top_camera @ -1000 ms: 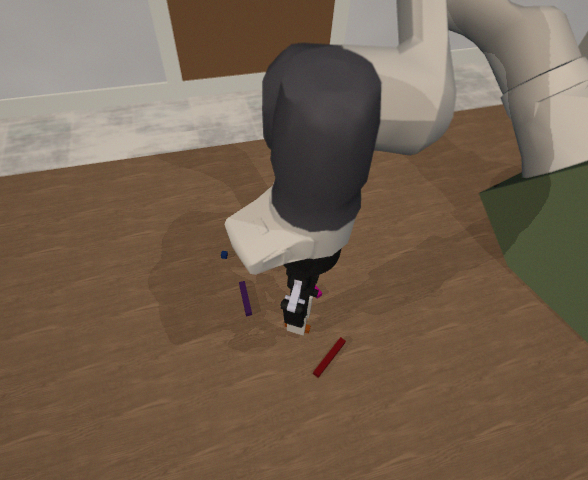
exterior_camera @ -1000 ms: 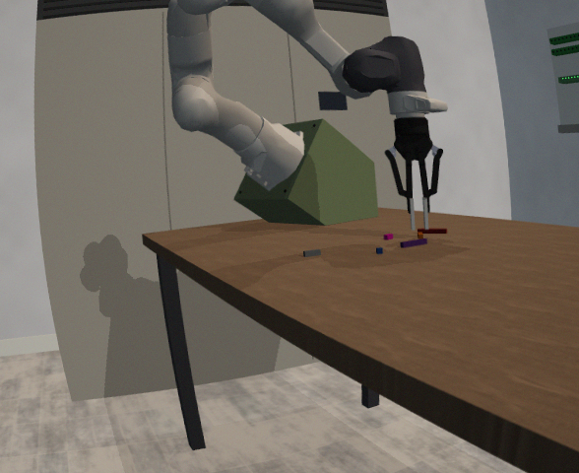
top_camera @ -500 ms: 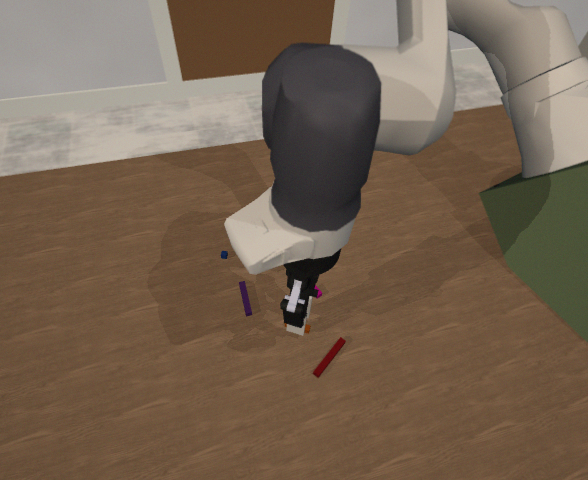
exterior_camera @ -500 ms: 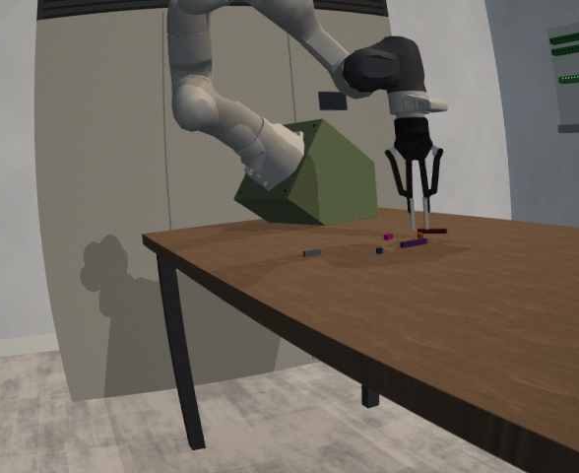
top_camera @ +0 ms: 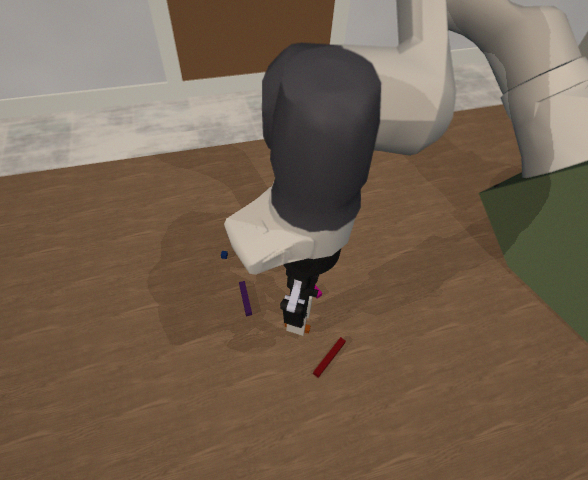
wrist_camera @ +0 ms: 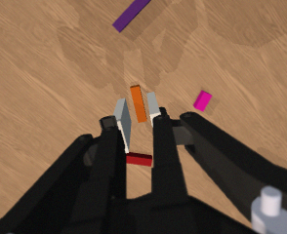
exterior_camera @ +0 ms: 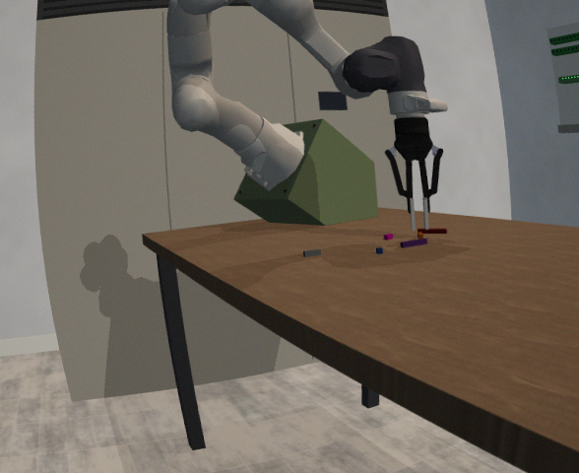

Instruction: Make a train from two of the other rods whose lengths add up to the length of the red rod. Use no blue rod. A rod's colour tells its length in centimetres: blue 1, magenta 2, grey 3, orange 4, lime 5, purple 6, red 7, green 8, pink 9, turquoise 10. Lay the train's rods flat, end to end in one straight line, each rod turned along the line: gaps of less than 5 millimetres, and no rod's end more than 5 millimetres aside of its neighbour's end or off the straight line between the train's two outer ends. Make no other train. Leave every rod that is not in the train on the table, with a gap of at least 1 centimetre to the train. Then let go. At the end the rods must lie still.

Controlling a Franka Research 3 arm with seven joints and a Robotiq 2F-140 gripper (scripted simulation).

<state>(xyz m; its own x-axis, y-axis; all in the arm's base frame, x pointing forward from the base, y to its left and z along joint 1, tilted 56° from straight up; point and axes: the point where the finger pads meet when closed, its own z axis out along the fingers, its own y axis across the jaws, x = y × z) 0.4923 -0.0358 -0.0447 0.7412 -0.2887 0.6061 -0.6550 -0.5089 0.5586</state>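
Now: the orange rod 5 cm below my hand. Round my hand: red rod (2 cm behind, 6 cm to the left, 5 cm below); purple rod (6 cm ahead, 8 cm to the right, 5 cm below); magenta rod (5 cm behind, 4 cm to the right, 5 cm below).
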